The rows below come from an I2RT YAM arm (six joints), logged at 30 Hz.
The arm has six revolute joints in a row. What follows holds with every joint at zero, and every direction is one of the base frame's. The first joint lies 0.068 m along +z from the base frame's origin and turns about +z. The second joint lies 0.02 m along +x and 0.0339 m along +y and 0.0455 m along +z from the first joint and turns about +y. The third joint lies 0.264 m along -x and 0.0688 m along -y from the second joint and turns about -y. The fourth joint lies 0.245 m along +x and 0.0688 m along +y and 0.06 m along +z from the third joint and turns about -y. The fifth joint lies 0.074 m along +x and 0.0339 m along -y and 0.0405 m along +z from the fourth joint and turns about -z. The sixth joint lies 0.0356 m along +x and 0.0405 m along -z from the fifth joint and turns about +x. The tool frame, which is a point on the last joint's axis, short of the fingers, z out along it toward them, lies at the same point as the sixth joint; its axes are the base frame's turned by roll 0, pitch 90 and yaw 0 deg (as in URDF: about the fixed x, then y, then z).
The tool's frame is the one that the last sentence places.
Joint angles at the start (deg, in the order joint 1, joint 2, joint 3, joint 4, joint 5, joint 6): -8.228, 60.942, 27.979, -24.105, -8.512, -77.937
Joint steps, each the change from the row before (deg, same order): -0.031, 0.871, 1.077, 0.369, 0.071, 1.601; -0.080, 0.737, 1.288, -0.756, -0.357, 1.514; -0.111, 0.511, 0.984, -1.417, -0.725, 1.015; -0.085, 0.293, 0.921, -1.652, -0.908, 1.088; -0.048, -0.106, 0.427, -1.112, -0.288, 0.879; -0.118, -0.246, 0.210, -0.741, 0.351, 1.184; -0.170, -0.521, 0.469, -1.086, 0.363, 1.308; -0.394, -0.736, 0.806, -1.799, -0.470, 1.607; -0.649, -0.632, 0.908, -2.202, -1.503, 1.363; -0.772, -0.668, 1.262, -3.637, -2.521, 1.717; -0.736, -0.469, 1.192, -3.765, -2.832, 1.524; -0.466, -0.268, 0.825, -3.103, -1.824, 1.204; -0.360, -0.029, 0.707, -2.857, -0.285, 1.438; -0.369, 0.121, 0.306, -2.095, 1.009, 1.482; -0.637, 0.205, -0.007, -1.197, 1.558, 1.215
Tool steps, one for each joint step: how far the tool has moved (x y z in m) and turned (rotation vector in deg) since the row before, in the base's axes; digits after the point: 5 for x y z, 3 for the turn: 0.00467, -0.00083, 0.00337, 0.751, -0.451, -1.395; 0.00340, -0.00055, 0.00369, 1.173, 0.265, -1.133; 0.00120, -0.00012, 0.00214, 1.302, 0.925, -0.560; 0.00038, 0.00021, 0.00230, 1.501, 1.002, -0.516; -0.00069, 0.00011, 0.00148, 0.795, 0.629, -0.640; -0.00095, -0.00048, 0.00110, 0.363, 0.452, -1.299; -0.00117, -0.00063, 0.00297, 0.385, 0.272, -1.464; -0.00184, -0.00078, 0.00478, 1.273, 0.346, -1.523; -0.00231, -0.00090, 0.00474, 2.096, 0.586, -1.063; -0.00405, -0.00032, 0.00559, 3.340, 1.527, -1.033; -0.00436, 0.00014, 0.00478, 3.613, 1.863, -0.773; -0.00388, 0.00039, 0.00289, 2.573, 1.906, -0.745; -0.00346, -0.00024, 0.00167, 1.310, 2.375, -1.504; -0.00295, -0.00111, -0.00036, 0.073, 2.432, -2.036; -0.00219, -0.00242, -0.00159, -0.673, 1.978, -2.237
